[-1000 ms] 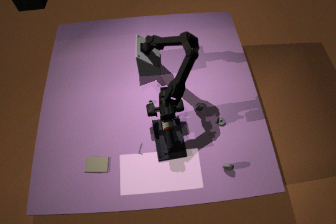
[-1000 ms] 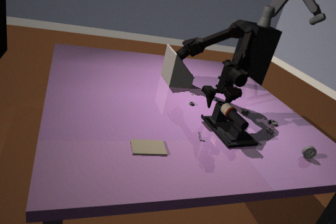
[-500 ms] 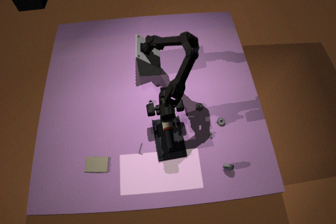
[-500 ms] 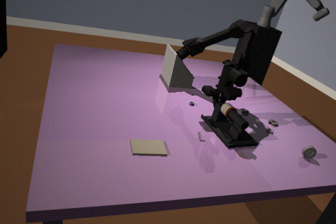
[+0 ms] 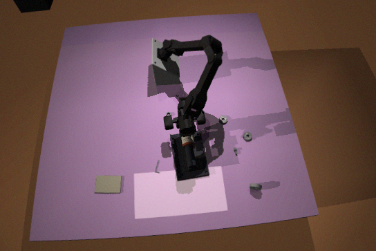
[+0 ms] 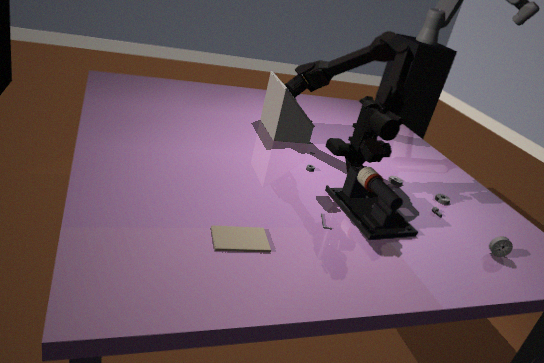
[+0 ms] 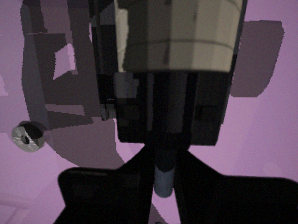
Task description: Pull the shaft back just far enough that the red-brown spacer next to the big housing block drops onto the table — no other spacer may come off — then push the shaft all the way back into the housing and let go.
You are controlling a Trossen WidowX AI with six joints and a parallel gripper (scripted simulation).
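Now: gripper tip 6 cm short of the dark shaft, 3 cm below it and 1 cm to the right of it. The rest, counted from my gripper tip: red-brown spacer 10 cm ahead, 3 cm above, 1 cm to the left; tan plate 36 cm to the right, 25 cm ahead, 4 cm below; white spacer 8 cm ahead, 3 cm above, 1 cm to the left.
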